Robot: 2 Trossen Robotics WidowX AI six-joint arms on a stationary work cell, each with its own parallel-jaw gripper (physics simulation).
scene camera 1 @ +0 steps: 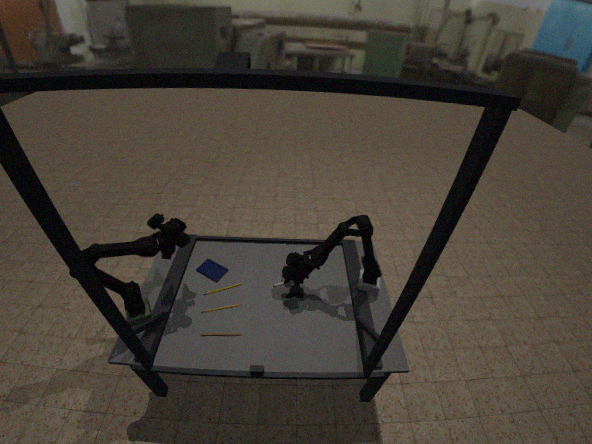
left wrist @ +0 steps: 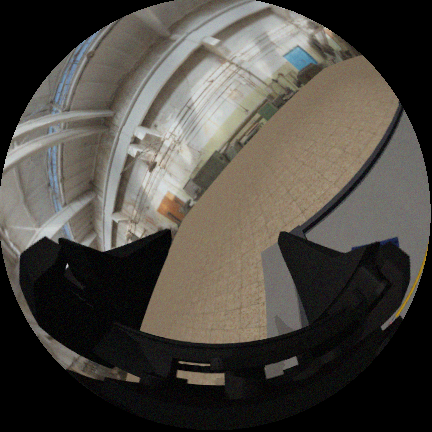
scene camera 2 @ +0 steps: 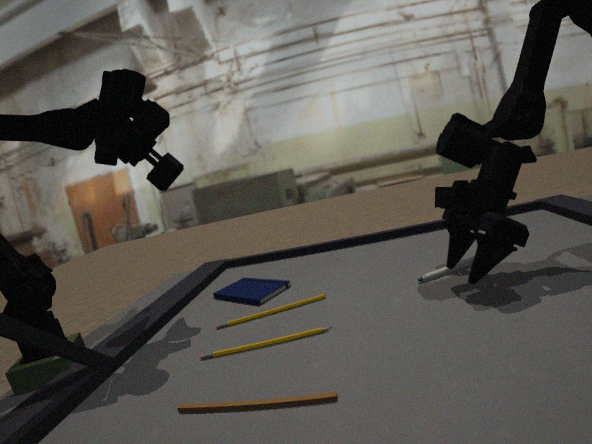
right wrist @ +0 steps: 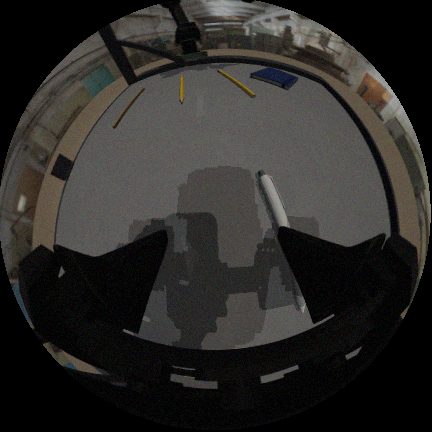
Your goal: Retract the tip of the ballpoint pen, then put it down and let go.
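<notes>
A white ballpoint pen with a dark button end lies on the grey table. My right gripper is open and empty, pointing down low over the table at the pen. In the right wrist view, the right-hand finger covers the pen's middle, and its pointed end shows beside that finger. The pen is not between the fingertips. My left gripper is open and empty, raised high beyond the table's left edge; in scene camera 2 it shows from the side.
A blue notebook, two yellow pencils and an orange stick lie on the left part of the table. A dark frame post rises at the right.
</notes>
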